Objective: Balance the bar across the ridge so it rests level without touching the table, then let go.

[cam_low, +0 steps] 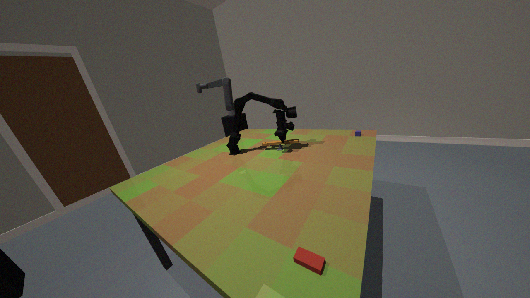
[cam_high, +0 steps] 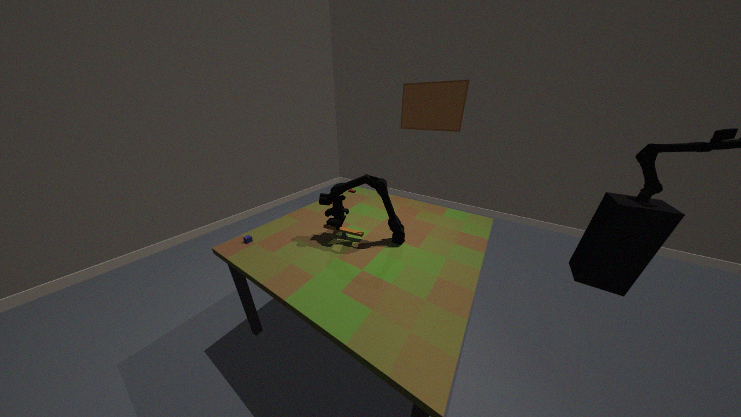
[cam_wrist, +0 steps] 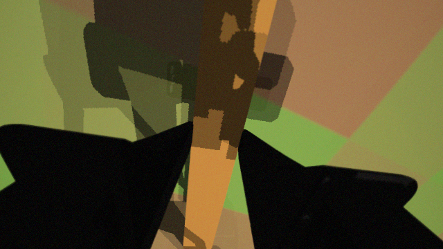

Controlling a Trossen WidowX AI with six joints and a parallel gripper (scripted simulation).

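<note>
My gripper tip is 30 mm past the orange bar and 10 mm to the left of it. Round my gripper tip: red block 410 mm ahead, 650 mm to the right, 40 mm below; then blue cube 410 mm ahead, 350 mm to the left, 30 mm below.
</note>
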